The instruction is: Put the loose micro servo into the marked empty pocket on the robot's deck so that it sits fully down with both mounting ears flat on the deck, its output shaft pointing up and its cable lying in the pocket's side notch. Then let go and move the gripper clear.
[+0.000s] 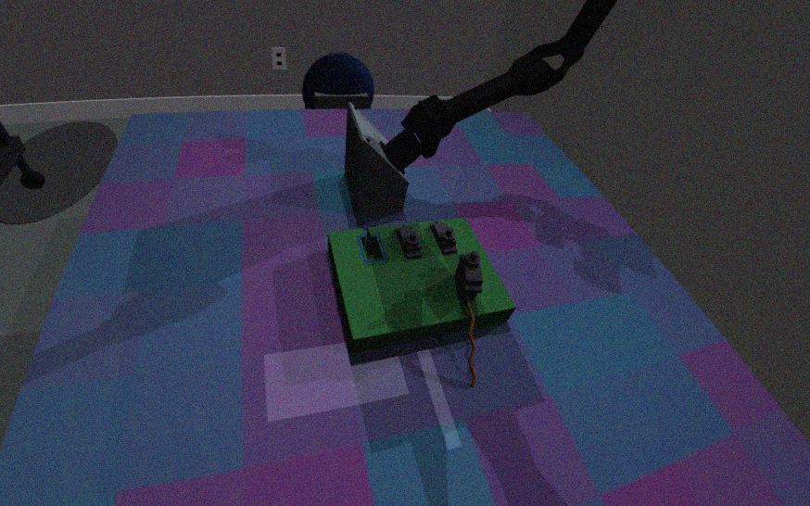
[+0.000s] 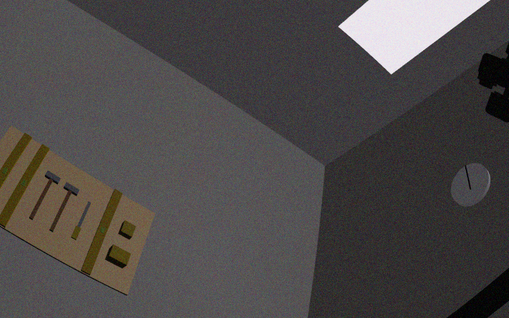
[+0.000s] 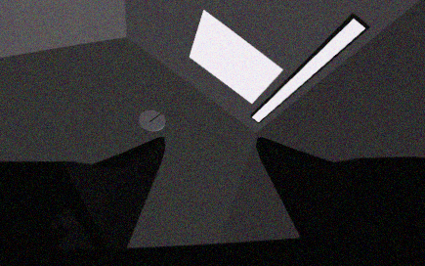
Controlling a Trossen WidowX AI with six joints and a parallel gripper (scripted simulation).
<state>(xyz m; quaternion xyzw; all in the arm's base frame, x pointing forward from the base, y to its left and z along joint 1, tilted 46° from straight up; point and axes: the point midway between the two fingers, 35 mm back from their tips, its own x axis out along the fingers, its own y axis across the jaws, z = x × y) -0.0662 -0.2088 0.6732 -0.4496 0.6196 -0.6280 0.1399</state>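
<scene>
The green deck is 350 mm ahead of my gripper tip, 350 mm to the right of it and 740 mm below it.
</scene>
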